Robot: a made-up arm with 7 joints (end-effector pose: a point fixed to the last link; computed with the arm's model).
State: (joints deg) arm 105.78 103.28 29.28 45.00 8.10 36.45 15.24
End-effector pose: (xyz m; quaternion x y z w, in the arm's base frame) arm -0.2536 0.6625 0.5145 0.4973 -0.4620 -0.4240 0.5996
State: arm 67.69 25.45 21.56 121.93 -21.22 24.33 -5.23
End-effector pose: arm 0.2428 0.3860 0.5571 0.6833 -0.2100 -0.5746 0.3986
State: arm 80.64 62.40 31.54 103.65 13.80 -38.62 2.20
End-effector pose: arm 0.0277 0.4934 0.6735 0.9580 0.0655 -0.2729 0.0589
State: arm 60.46 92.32 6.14 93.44 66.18 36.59 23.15
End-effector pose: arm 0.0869 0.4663 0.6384 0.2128 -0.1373 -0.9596 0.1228
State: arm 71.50 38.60 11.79 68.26 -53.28 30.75 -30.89
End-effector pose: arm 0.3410 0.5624 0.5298 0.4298 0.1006 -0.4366 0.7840
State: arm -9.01 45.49 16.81 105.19 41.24 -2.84 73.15
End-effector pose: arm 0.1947 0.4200 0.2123 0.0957 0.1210 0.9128 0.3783
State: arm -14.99 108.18 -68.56 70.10 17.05 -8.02 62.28
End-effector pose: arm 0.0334 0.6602 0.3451 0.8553 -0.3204 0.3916 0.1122
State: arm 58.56 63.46 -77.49 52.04 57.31 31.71 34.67
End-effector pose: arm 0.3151 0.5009 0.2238 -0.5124 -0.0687 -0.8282 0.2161
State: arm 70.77 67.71 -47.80 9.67 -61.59 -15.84 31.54
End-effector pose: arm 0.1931 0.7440 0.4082 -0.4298 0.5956 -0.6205 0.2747
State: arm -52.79 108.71 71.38 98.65 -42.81 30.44 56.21
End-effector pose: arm 0.2872 0.4104 0.5911 -0.0359 0.7025 -0.6503 0.2867
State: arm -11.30 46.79 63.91 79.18 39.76 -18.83 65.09
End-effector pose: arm 0.1022 0.6230 0.2828 0.2333 -0.0604 -0.9684 0.0636
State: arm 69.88 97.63 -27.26 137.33 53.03 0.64 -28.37
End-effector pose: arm 0.1114 0.3184 0.5265 0.5094 -0.0345 -0.8594 0.0277
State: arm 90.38 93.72 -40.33 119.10 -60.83 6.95 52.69
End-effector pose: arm 0.0512 0.4322 0.6328 0.1685 0.7673 -0.4666 0.4064
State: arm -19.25 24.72 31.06 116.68 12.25 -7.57 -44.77
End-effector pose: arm 0.1595 0.4030 0.1791 0.3861 -0.2208 -0.6978 0.5615
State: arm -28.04 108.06 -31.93 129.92 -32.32 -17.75 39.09
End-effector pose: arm 0.1611 0.3988 0.3040 0.2383 -0.5505 0.4852 0.6362
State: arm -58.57 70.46 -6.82 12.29 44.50 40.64 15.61
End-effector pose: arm -0.1716 0.6953 0.2349 -0.6213 0.2598 -0.1709 0.7193
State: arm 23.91 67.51 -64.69 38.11 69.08 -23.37 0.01
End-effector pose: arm 0.1960 0.5924 0.0870 -0.1394 -0.0281 -0.8868 0.4398
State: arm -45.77 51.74 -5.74 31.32 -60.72 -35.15 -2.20
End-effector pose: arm -0.1667 0.6692 0.0718 0.5339 -0.4829 0.6561 0.2265
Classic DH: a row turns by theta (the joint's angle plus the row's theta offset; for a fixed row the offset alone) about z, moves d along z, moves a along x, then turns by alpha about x. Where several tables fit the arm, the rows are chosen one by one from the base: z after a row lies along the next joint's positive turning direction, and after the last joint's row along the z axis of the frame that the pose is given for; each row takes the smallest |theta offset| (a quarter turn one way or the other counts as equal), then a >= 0, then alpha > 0; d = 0 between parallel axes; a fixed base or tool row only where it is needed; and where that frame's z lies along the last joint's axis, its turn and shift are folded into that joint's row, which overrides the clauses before.
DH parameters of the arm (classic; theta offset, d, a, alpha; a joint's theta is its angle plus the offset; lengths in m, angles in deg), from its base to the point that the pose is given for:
base (fixed): 0 0.4172 -0.0208 90
joint 1: -90 -0.1632 0.0064 -90
joint 2: 90 0.0031 0.0241 -90
joint 3: -90 -0.3561 0.0161 90
joint 4: 0 -0.0207 0.0267 -90
joint 5: 0 -0.2445 -0.0189 -90
joint 6: 90 -0.0106 0.0132 -90
joint 7: -8.02 -0.0009 -0.0019 144.76
tool (fixed): -160.69 -0.0461 0 0

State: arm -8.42 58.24 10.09 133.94 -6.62 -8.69 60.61
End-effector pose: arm 0.1792 0.3770 0.3227 -0.0270 -0.4050 0.8397 0.3608
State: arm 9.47 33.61 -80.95 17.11 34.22 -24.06 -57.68
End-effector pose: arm 0.0762 0.4403 -0.1575 -0.0650 0.3029 -0.8492 0.4277
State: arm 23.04 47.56 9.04 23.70 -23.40 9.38 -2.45
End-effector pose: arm 0.2032 0.6414 0.0985 -0.2324 0.2205 -0.7337 0.5992
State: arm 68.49 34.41 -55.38 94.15 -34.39 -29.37 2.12
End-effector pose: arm 0.4426 0.1988 0.4295 -0.5668 -0.3211 0.6916 0.3119
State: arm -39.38 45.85 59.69 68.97 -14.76 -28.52 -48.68
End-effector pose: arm -0.0001 0.6920 0.2166 0.4094 0.2903 -0.6236 0.5994
